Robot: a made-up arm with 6 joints. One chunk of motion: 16 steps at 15 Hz.
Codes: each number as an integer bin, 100 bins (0 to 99) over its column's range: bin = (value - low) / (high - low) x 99, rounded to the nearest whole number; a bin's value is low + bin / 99 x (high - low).
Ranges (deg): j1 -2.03..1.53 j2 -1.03..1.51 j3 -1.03..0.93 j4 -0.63..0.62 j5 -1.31..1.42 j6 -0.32..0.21
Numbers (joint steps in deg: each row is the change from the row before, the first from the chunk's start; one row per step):
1: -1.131 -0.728 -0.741 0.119 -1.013 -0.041
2: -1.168 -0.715 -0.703 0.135 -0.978 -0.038
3: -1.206 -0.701 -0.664 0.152 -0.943 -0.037
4: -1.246 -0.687 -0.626 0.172 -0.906 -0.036
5: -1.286 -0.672 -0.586 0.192 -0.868 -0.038
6: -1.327 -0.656 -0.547 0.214 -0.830 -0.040
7: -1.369 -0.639 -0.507 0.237 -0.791 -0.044
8: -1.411 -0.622 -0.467 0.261 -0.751 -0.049
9: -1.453 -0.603 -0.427 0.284 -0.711 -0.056
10: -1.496 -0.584 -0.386 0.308 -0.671 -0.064
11: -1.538 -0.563 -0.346 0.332 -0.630 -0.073
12: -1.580 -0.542 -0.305 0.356 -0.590 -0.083
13: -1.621 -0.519 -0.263 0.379 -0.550 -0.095
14: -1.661 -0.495 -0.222 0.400 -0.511 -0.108
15: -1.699 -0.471 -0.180 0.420 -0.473 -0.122
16: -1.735 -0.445 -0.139 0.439 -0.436 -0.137
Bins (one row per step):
1: 25 12 15 59 11 52
2: 24 12 17 61 12 53
3: 23 13 18 62 13 53
4: 22 13 20 64 15 53
5: 21 14 22 65 16 53
6: 20 15 24 67 17 52
7: 18 15 26 69 19 52
8: 17 16 28 71 20 51
9: 16 17 30 72 22 49
10: 15 17 33 74 23 48
11: 14 18 35 76 25 46
12: 13 19 37 78 26 44
13: 11 20 39 80 28 42
14: 10 21 41 82 29 40
15: 9 22 43 83 30 37
16: 8 23 45 85 32 34

